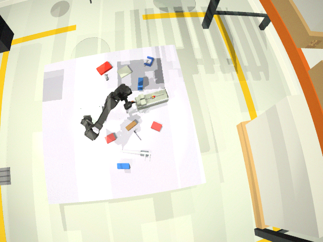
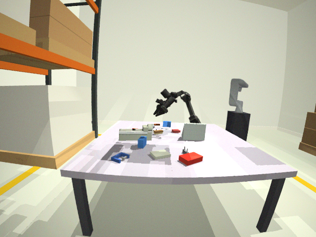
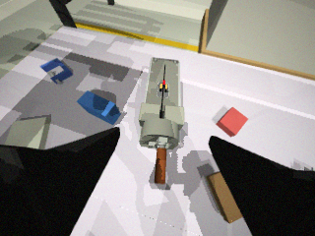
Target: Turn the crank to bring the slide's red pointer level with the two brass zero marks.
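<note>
Right now the orange-brown crank handle is 2 cm behind my gripper tip, 1 cm to the right of it and 8 cm below it. From my gripper tip the other things lie so: red pointer (17 cm ahead, 4 cm to the left, 12 cm below); crank (1 cm behind, 9 cm below); brown block (4 cm behind, 17 cm to the right, 18 cm below).
</note>
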